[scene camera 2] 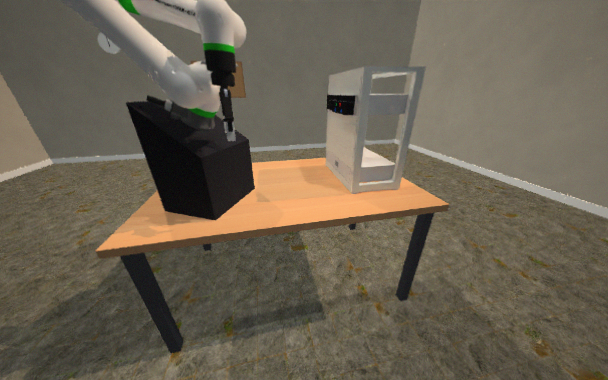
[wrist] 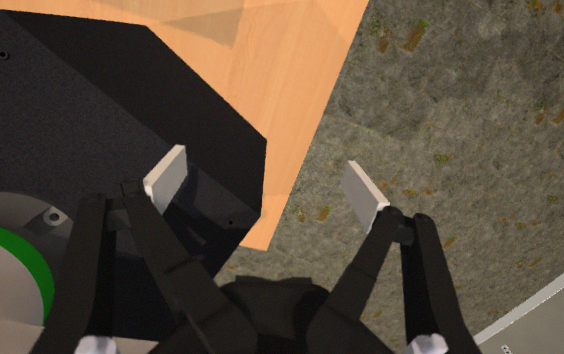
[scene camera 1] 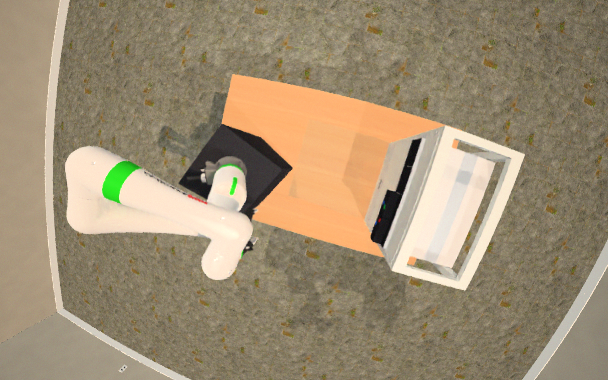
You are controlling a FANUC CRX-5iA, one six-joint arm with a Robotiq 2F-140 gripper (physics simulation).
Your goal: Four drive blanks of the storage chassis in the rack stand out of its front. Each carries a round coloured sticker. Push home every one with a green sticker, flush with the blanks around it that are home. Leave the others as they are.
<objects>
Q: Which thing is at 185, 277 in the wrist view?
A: The gripper.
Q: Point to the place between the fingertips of the gripper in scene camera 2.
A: At 230, 136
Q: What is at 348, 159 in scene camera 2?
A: A rack.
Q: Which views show the rack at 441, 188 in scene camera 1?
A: Scene camera 2 and scene camera 1 only.
</objects>
